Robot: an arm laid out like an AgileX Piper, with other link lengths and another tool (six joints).
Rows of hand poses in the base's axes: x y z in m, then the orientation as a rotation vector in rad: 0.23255, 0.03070, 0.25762, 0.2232, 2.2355, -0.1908; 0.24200, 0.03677, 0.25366, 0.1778, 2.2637, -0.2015; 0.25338, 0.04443, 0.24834, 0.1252, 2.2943, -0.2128; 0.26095, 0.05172, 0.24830, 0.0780, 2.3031, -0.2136; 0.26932, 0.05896, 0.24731, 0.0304, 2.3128, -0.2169; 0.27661, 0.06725, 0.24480, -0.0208, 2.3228, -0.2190; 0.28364, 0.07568, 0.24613, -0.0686, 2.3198, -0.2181; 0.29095, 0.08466, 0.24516, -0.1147, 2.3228, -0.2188; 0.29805, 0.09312, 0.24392, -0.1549, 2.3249, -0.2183; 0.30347, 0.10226, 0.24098, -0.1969, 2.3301, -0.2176; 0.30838, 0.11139, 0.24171, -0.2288, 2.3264, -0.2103; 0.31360, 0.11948, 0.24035, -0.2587, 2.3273, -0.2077; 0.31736, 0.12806, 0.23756, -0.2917, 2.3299, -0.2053; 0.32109, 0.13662, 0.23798, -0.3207, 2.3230, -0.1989; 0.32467, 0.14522, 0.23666, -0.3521, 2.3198, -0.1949; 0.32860, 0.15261, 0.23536, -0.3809, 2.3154, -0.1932; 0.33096, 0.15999, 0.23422, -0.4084, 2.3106, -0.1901; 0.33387, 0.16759, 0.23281, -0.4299, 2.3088, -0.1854; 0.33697, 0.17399, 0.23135, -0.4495, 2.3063, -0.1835; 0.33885, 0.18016, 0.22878, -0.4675, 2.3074, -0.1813; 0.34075, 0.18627, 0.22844, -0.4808, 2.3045, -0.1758; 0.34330, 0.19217, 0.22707, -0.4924, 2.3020, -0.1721; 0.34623, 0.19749, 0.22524, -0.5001, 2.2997, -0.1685; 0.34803, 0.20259, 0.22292, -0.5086, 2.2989, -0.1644
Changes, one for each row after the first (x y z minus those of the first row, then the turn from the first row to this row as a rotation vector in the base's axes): 0.00945, 0.00607, -0.00396, -0.0198, 0.0294, 0.0294; 0.02083, 0.01373, -0.00928, -0.0419, 0.0621, 0.0633; 0.02840, 0.02102, -0.00932, -0.0575, 0.0724, 0.0967; 0.03677, 0.02826, -0.01031, -0.0747, 0.0846, 0.1293; 0.04406, 0.03655, -0.01282, -0.0922, 0.0979, 0.1648; 0.05109, 0.04498, -0.01149, -0.1082, 0.0983, 0.1990; 0.05840, 0.05396, -0.01246, -0.1238, 0.1054, 0.2313; 0.06550, 0.06242, -0.01370, -0.1366, 0.1115, 0.2597; 0.07092, 0.07156, -0.01664, -0.1494, 0.1212, 0.2893; 0.07583, 0.08069, -0.01591, -0.1555, 0.1205, 0.3145; 0.08105, 0.08878, -0.01727, -0.1635, 0.1250, 0.3364; 0.08481, 0.09736, -0.02006, -0.1723, 0.1319, 0.3602; 0.08854, 0.10592, -0.01964, -0.1785, 0.1286, 0.3832; 0.09212, 0.11452, -0.02096, -0.1866, 0.1299, 0.4068; 0.09605, 0.12191, -0.02226, -0.1956, 0.1302, 0.4279; 0.09841, 0.12929, -0.02340, -0.2033, 0.1298, 0.4486; 0.10132, 0.13689, -0.02481, -0.2073, 0.1314, 0.4654; 0.10442, 0.14329, -0.02627, -0.2128, 0.1324, 0.4799; 0.10630, 0.14946, -0.02884, -0.2170, 0.1367, 0.4931; 0.10820, 0.15557, -0.02918, -0.2179, 0.1358, 0.5046; 0.11075, 0.16147, -0.03055, -0.2195, 0.1352, 0.5142; 0.11368, 0.16679, -0.03238, -0.2199, 0.1341, 0.5211; 0.11548, 0.17189, -0.03470, -0.2199, 0.1346, 0.5285
